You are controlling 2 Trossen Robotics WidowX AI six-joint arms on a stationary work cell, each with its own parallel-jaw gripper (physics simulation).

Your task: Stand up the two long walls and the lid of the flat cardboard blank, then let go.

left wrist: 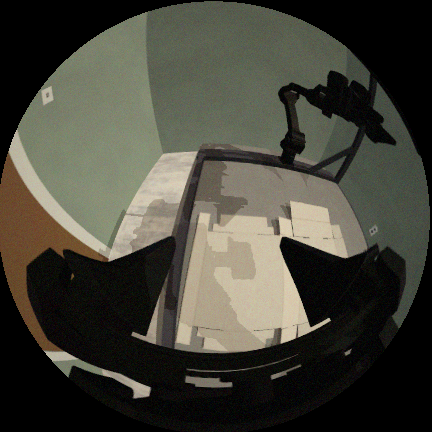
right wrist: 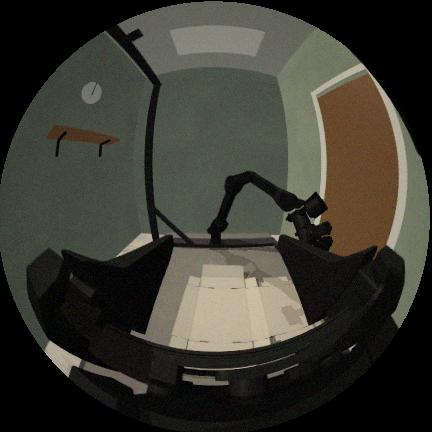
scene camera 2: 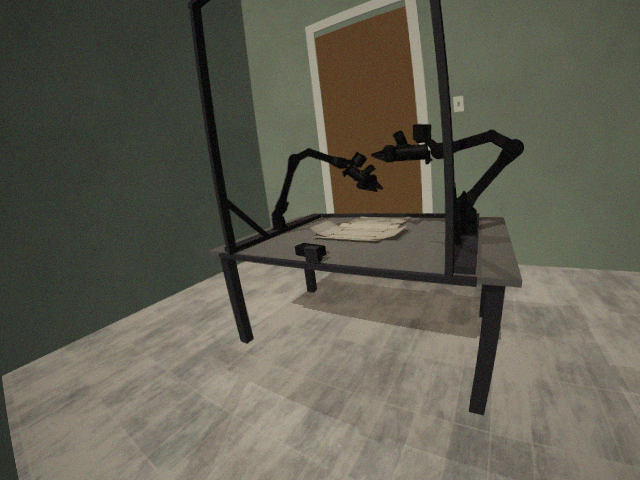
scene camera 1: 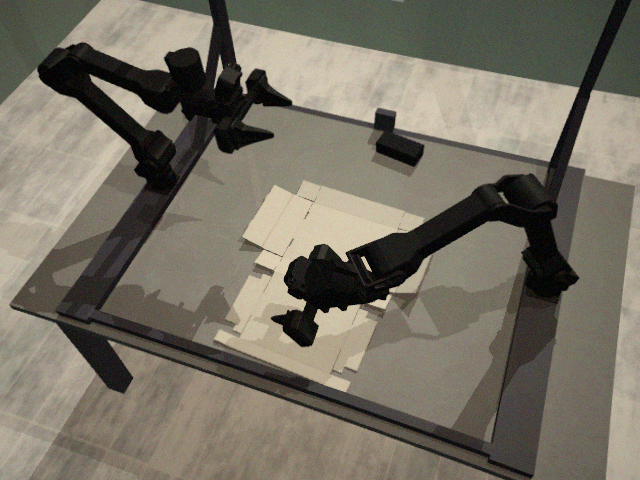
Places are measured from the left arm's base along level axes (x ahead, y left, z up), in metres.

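Pixels of known places: left gripper, fingertip midpoint: [left wrist: 229,242] [scene camera 2: 380,190] [scene camera 1: 281,298]; right gripper, fingertip midpoint: [right wrist: 227,240] [scene camera 2: 375,155] [scene camera 1: 283,119]; left arm's base at its link origin: [right wrist: 215,241] [scene camera 2: 279,228] [scene camera 1: 543,287]; right arm's base at its link origin: [left wrist: 285,160] [scene camera 2: 468,233] [scene camera 1: 162,182].
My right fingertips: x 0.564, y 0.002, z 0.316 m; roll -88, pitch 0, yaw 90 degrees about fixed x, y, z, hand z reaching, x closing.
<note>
Ahead of a thing's pixels: the offset from my right fingertips to its top centre. "pt": to the spot under its first point. Level surfaces: height alone.
The pale cardboard blank @(pt dx -0.101, dy -0.041, dz -0.336 m) [scene camera 1: 341,222] [scene camera 2: 367,230] [right wrist: 220,310] lies flat on the table. Its far long wall [scene camera 1: 361,204] [right wrist: 185,312] lies down. The middle long wall [left wrist: 290,305] [right wrist: 256,310] lies flat between base and lid, partly hidden by my left arm in scene camera 1. The lid @(pt dx -0.174, dy +0.238, dz -0.329 m) [scene camera 1: 330,330] [left wrist: 265,310] [right wrist: 280,300] is flat at the table's near side. My left gripper [scene camera 1: 281,299] [scene camera 2: 381,187] [left wrist: 229,242] is open and empty above the lid side. My right gripper [scene camera 1: 282,119] [scene camera 2: 373,155] is open and empty, high at the blank's far left.
A black block @(dx -0.167, dy -0.298, dz -0.300 m) [scene camera 1: 399,148] [scene camera 2: 301,250] and a smaller dark block @(dx -0.106, dy -0.370, dz -0.278 m) [scene camera 1: 385,118] [scene camera 2: 314,254] stand by the table's far edge in scene camera 1. Dark rails border the table @(dz -0.335 m) [scene camera 1: 439,361], and frame posts [scene camera 1: 584,103] [scene camera 2: 206,118] rise from it.
</note>
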